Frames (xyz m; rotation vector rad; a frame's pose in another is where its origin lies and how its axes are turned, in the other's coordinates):
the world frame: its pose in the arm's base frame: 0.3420 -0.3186 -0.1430 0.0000 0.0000 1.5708
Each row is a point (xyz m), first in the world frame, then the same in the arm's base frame.
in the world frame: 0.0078 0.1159 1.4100
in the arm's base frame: 0.2261 -0.3108 1.2670
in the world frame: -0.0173 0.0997 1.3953
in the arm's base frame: 0.2423 -0.3359 1.2523
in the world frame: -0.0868 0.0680 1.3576
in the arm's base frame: 0.2740 -0.4054 1.2146
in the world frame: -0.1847 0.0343 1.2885
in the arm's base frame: 0.3077 -0.5033 1.1455
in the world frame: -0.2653 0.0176 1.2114
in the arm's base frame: 0.3244 -0.5839 1.0684
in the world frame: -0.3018 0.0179 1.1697
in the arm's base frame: 0.3241 -0.6204 1.0267
